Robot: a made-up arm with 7 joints.
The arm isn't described. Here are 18 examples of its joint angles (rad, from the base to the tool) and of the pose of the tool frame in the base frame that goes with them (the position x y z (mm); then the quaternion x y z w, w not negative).
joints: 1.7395 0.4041 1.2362 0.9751 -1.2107 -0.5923 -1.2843
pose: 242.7 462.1 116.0 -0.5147 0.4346 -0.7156 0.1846
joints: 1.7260 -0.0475 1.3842 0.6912 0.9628 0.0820 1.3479
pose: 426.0 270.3 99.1 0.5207 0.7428 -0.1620 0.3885
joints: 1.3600 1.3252 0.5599 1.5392 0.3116 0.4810 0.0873
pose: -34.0 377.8 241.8 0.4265 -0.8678 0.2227 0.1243
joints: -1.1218 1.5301 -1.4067 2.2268 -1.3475 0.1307 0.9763
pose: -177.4 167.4 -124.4 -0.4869 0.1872 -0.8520 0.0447
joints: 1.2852 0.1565 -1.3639 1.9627 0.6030 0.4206 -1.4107
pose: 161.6 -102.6 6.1 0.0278 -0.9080 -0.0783 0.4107
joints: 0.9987 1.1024 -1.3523 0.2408 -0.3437 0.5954 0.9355
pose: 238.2 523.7 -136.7 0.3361 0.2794 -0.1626 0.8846
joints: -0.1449 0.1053 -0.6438 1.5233 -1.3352 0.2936 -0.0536
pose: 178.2 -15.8 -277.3 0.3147 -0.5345 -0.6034 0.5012
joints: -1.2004 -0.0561 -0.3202 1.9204 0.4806 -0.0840 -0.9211
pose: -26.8 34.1 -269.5 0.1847 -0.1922 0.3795 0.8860
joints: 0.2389 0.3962 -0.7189 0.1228 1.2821 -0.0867 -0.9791
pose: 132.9 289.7 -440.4 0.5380 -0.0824 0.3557 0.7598
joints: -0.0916 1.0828 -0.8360 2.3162 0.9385 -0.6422 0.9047
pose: 119.4 84.1 -159.0 -0.6664 -0.5603 -0.4030 0.2820
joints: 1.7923 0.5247 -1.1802 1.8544 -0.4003 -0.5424 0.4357
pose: 217.5 -14.6 150.4 -0.2778 0.5394 0.7312 0.3118
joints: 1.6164 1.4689 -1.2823 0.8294 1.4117 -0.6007 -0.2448
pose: 228.6 502.5 67.3 0.3253 -0.8657 0.2494 0.2872
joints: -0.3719 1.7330 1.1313 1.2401 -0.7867 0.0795 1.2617
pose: 202.7 387.7 219.8 0.5823 -0.0508 -0.4038 0.7038
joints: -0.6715 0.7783 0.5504 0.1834 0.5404 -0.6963 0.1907
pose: -171.2 481.0 -283.1 0.4537 -0.3024 0.1109 0.8309
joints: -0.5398 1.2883 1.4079 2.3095 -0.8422 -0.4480 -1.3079
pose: 120.0 212.4 137.1 -0.4670 0.6465 0.2005 0.5690
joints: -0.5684 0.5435 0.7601 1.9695 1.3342 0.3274 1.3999
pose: 147.4 327.8 -105.3 -0.5355 -0.6798 -0.2280 0.4462
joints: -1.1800 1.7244 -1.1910 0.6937 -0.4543 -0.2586 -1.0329
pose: -61.9 569.0 -94.9 0.0264 0.0556 -0.9356 0.3476
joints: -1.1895 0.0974 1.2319 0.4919 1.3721 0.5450 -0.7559
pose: -397.0 285.9 -205.0 0.4102 0.3330 0.8104 0.2532
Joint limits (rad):
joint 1: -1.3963..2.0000
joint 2: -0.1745..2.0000
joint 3: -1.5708..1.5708
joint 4: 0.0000..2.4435
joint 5: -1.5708..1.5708
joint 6: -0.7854..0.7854
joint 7: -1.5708..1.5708
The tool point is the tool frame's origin. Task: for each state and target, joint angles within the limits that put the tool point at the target. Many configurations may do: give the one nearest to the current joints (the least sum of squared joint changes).
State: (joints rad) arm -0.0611 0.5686 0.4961 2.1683 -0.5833 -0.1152 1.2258
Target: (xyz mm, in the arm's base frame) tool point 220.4 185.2 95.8
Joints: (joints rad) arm 0.6601 0.5398 0.1041 2.0974 -0.5833 -0.1152 1.2258
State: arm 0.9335 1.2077 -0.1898 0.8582 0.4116 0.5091 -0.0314
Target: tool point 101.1 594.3 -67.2
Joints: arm 0.5415 1.3664 -0.2151 0.1978 0.4116 0.5091 -0.0314
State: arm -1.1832 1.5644 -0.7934 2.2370 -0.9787 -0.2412 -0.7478
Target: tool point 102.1 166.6 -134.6
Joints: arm -0.5061 2.0000 -0.4824 2.4416 -0.9787 -0.2412 -0.7478
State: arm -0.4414 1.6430 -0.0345 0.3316 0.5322 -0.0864 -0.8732
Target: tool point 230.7 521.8 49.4
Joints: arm -0.5862 1.9451 0.0643 0.6561 0.5322 -0.0864 -0.8732
